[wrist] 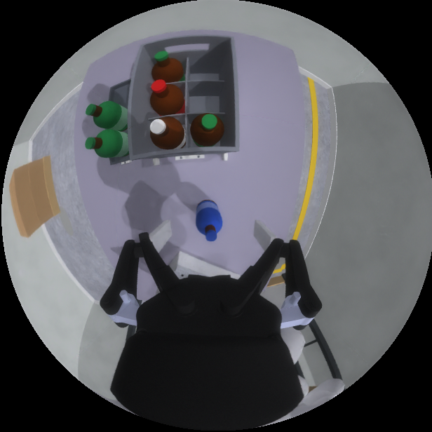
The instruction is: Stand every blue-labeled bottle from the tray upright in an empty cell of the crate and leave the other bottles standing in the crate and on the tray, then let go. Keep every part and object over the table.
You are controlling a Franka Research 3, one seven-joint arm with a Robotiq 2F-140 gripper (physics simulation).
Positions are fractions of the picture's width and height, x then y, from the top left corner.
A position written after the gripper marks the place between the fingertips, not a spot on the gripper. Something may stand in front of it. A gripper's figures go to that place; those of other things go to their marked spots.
The gripper (0.49, 0.53): 0.20 m from the lens. A blue-labeled bottle (0.48, 0.51): 0.31 m from the lens. A red-capped bottle (0.39, 0.23): 0.30 m from the lens.
